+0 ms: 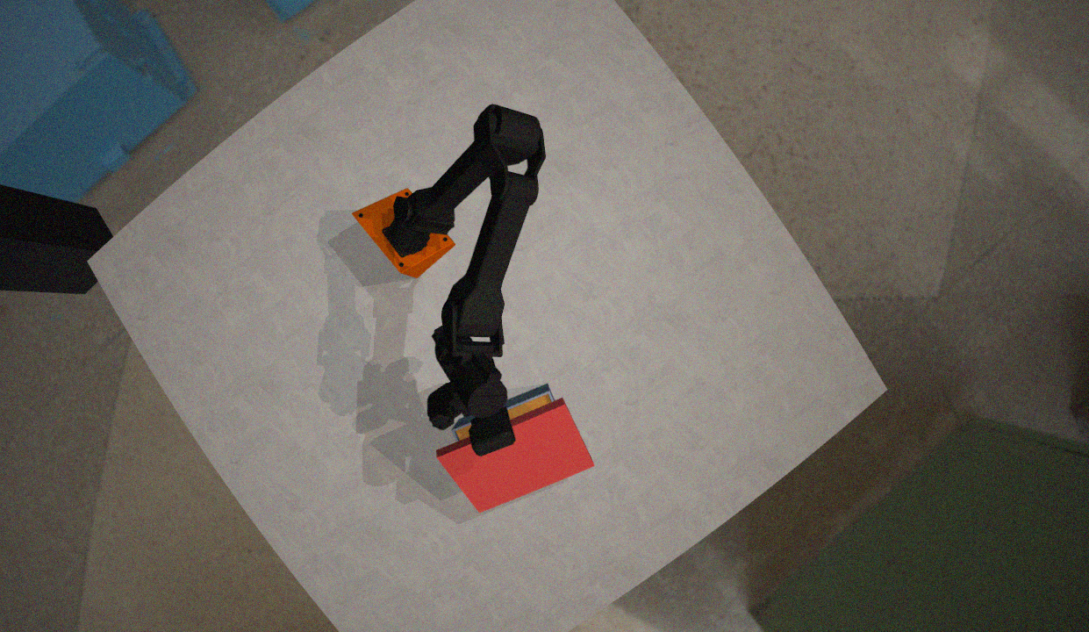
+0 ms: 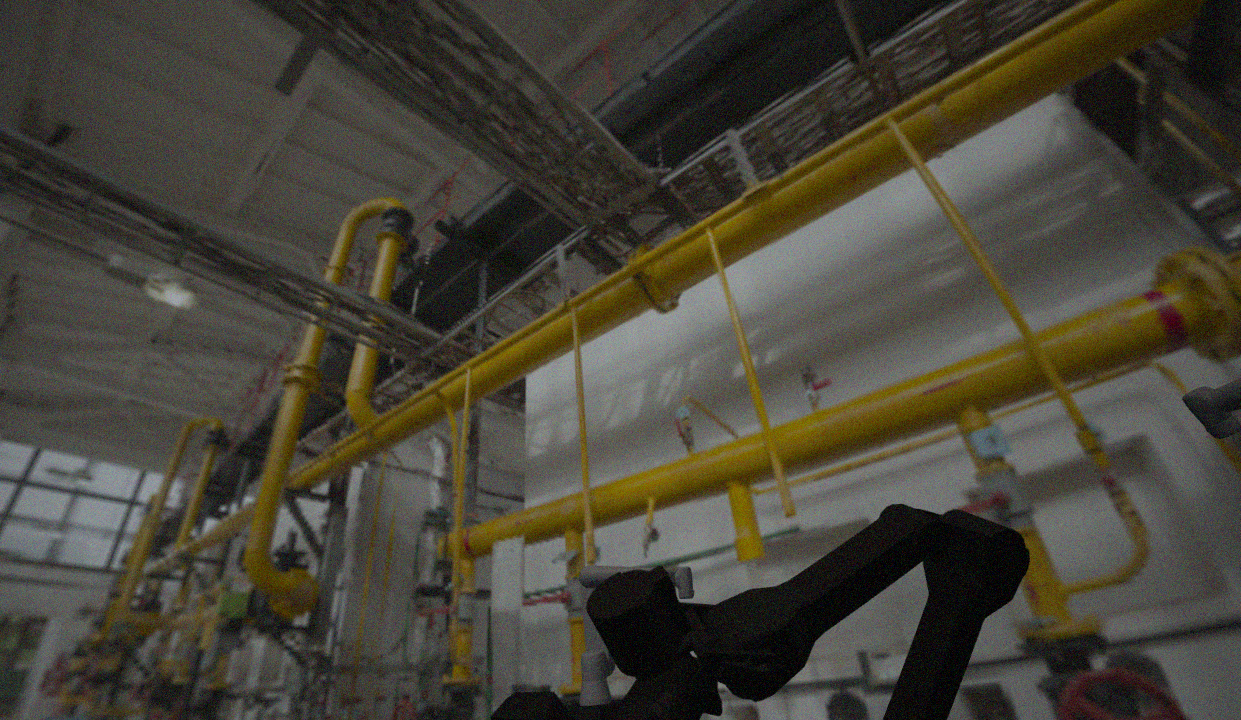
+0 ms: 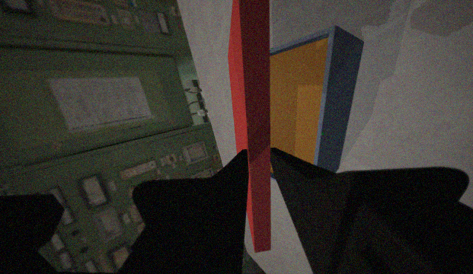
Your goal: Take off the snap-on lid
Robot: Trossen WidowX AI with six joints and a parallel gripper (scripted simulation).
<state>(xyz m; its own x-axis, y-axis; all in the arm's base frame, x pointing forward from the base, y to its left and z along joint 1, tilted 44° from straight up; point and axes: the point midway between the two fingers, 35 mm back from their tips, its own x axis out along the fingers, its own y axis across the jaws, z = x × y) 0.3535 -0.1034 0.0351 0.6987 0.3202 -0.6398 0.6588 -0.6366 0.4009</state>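
The red lid lies 70 mm ahead of my gripper tip, 20 mm to the right of it and 40 mm below it. Also, from my gripper tip: storage box (50 mm ahead, 10 mm to the right, 130 mm below).
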